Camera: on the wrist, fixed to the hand. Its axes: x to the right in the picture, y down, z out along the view.
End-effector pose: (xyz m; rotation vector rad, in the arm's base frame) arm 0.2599 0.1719 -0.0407 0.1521 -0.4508 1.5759
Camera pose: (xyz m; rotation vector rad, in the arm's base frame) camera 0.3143 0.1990 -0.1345 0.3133 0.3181 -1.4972
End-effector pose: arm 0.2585 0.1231 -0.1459 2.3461 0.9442 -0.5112
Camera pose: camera 0.2386 0.2028 -0.0701 0.9237 -2.4394 0.5351
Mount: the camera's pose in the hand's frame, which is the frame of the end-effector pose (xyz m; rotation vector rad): -0.0130 -0.0355 -0.1052 -0.0407 -0.2973 3.1071
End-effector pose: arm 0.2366 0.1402 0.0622 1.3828 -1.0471 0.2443
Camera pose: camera 0.3022 0.2291 0.0453 1.3003 1.9415 -1.6641
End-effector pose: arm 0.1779 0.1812 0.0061 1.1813 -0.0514 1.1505
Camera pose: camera 0.1439 0.2528 -0.0727 -0.0543 1.4400 -1.5252
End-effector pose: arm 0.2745 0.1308 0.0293 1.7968 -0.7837 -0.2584
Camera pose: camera 0.3340 0.2254 0.0336 -1.0079 -2.4042 1.3942
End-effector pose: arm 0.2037 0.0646 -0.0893 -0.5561 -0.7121 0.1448
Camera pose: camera 0.2606 -0.0151 -0.1432 1.0362 -0.5254 -2.7090
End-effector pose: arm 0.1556 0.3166 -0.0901 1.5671 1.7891 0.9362
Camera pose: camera 0.0527 0.2876 -0.0573 -1.8888 1.6389 -0.6550
